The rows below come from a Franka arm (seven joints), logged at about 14 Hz.
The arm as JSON. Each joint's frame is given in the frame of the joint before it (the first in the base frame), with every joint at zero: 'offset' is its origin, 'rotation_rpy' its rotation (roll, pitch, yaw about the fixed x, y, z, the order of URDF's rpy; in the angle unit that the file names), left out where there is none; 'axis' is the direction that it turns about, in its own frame. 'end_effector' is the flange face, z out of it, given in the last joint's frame.
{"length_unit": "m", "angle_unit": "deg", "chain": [
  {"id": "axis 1", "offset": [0.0, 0.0, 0.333], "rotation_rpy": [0.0, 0.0, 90.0], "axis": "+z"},
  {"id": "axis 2", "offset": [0.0, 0.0, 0.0], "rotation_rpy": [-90.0, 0.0, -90.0], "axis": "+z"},
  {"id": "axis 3", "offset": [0.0, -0.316, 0.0], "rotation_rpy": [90.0, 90.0, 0.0], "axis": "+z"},
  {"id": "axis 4", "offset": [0.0, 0.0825, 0.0], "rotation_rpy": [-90.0, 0.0, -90.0], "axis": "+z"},
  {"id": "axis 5", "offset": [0.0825, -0.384, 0.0], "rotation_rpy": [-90.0, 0.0, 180.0], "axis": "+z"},
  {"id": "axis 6", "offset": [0.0, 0.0, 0.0], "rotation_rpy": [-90.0, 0.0, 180.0], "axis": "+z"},
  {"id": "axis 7", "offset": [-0.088, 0.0, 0.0], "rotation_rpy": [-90.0, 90.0, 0.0], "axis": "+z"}
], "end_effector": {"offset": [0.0, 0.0, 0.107], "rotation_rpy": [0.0, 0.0, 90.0]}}
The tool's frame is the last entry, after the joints.
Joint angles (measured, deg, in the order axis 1, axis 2, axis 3, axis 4, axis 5, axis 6, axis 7), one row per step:
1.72 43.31 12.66 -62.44 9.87 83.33 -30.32
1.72 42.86 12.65 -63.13 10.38 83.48 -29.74
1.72 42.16 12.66 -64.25 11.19 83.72 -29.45
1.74 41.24 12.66 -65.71 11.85 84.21 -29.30
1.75 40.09 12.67 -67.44 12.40 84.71 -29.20
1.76 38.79 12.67 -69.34 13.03 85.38 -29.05
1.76 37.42 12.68 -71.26 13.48 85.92 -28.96
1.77 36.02 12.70 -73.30 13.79 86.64 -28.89
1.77 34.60 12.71 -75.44 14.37 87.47 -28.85
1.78 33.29 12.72 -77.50 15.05 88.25 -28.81
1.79 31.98 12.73 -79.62 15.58 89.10 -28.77
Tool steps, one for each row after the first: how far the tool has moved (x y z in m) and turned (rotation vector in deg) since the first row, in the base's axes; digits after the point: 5 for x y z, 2 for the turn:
-0.00194 0.00132 0.00071 0.13 0.33 -0.59
-0.00517 0.00361 0.00150 0.61 0.74 -0.96
-0.00898 0.00593 0.00241 0.98 0.97 -1.20
-0.01376 0.00806 0.00394 1.21 1.19 -1.35
-0.01888 0.01024 0.00604 1.48 1.30 -1.62
-0.02453 0.01195 0.00850 1.58 1.42 -1.75
-0.03033 0.01354 0.01031 1.56 1.42 -1.86
-0.03641 0.01531 0.01170 1.78 1.45 -2.10
-0.04250 0.01721 0.01232 2.08 1.59 -2.36
-0.04876 0.01870 0.01230 2.22 1.69 -2.62

